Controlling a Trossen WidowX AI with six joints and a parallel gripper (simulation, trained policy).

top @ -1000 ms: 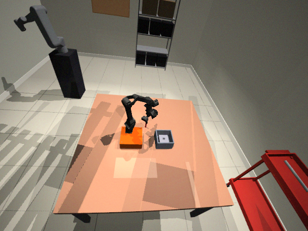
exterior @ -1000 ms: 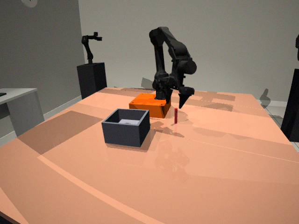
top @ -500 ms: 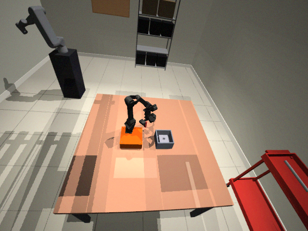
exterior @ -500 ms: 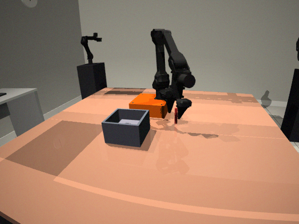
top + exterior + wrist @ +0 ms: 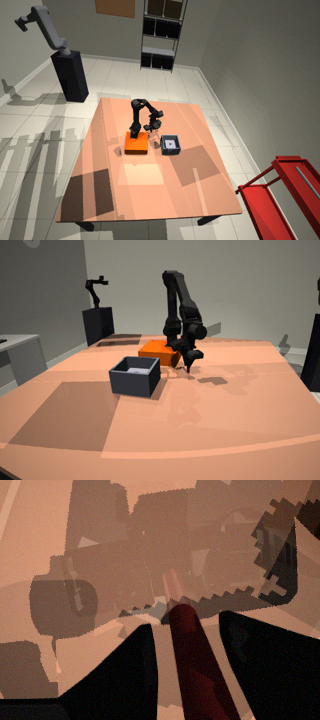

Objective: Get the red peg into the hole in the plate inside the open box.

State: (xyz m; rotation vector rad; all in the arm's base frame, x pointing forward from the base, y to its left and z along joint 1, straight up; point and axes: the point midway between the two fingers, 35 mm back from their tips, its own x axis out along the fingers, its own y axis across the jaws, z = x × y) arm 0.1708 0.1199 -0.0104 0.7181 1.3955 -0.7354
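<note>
The red peg is 10 mm behind my gripper tip and 10 mm above it. The rest, counted from my gripper tip: grey box 180 mm to the right, 170 mm ahead.
</note>
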